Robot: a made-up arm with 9 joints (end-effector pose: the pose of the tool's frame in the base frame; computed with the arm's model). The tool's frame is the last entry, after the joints. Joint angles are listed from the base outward.
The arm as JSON. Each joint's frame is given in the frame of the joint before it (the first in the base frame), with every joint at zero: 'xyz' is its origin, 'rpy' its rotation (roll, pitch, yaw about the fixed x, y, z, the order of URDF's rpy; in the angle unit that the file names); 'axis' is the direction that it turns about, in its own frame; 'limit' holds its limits. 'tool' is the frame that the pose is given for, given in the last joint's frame.
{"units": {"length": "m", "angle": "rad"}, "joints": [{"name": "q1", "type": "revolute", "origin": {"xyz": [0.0, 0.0, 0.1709], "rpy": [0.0, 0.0, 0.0]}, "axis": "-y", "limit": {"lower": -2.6, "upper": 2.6}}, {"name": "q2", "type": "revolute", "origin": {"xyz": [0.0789, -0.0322, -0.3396], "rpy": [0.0, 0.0, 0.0]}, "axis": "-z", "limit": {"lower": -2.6, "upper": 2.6}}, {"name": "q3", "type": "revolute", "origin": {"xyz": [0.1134, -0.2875, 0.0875], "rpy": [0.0, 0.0, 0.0]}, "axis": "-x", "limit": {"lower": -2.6, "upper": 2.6}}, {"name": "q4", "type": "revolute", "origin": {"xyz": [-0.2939, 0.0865, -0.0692], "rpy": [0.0, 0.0, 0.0]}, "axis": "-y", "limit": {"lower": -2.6, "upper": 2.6}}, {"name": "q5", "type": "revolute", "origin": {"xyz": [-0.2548, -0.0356, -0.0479], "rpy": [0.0, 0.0, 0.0]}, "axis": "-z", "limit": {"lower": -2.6, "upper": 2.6}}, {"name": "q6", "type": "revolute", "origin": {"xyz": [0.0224, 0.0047, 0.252], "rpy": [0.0, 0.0, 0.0]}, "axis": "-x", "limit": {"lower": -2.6, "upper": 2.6}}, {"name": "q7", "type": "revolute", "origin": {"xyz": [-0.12, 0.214, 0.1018], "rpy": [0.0, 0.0, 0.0]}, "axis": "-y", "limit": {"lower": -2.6, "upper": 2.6}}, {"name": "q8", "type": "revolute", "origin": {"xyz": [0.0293, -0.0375, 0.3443], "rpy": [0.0, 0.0, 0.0]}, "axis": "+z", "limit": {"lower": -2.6, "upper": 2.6}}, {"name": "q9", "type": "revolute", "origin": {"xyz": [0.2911, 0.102, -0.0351], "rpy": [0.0, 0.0, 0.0]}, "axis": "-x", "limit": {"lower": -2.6, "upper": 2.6}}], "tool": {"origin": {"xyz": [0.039, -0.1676, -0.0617], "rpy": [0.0, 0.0, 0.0]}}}
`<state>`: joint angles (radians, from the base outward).
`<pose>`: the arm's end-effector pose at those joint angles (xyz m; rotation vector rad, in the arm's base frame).
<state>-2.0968 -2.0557 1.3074 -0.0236 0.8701 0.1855 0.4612 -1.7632 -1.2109</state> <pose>-0.2834 -0.6003 0.0683 1.3899 -0.2134 -1.4598</pose>
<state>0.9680 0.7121 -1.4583 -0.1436 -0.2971 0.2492 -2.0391 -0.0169 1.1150</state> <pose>0.0207 0.2045 -0.0744 -0.6304 -0.2133 1.1165</pose>
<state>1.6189 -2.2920 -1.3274 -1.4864 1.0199 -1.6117 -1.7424 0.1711 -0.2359</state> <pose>0.1037 0.2663 0.2580 -0.0422 1.8660 -0.7232</pose>
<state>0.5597 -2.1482 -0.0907 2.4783 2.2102 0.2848 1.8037 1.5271 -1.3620</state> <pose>0.6323 -0.1825 0.3247 1.7994 -0.7828 1.2269</pose>
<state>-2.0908 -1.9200 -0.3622 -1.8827 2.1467 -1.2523 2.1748 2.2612 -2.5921</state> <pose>-0.6742 0.1337 0.2043 0.7787 2.1615 1.7662</pose>
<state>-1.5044 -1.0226 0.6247 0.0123 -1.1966 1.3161 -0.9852 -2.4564 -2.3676</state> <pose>-0.0385 -0.4978 0.5154 2.0631 -0.8100 0.4730</pose>
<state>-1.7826 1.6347 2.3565 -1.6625 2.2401 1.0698 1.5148 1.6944 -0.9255</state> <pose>-0.1006 0.3955 0.5439 0.7989 0.7582 1.0888</pose>
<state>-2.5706 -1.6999 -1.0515 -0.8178 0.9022 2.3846 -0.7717 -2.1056 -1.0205</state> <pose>-0.2439 -0.1493 -0.0069 0.9681 0.4996 0.3369</pose>
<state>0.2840 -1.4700 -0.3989 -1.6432 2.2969 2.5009 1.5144 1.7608 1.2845</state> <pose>-0.2827 -0.3436 0.1856 -0.3340 -1.6197 -1.4615</pose>
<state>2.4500 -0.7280 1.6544 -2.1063 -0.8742 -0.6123 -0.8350 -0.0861 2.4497</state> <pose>-0.0294 -0.2649 1.2248 -1.5991 0.1000 -0.4388</pose>
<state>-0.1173 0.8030 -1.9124 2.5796 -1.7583 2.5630 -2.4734 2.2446 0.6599</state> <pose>-0.4131 -0.0702 0.3092 -0.4400 -0.0434 -2.2250</pose>
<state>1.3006 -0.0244 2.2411 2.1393 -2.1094 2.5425 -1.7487 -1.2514 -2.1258</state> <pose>-0.0441 -0.7902 -0.2222 0.3877 -0.6973 -2.6178</pose>
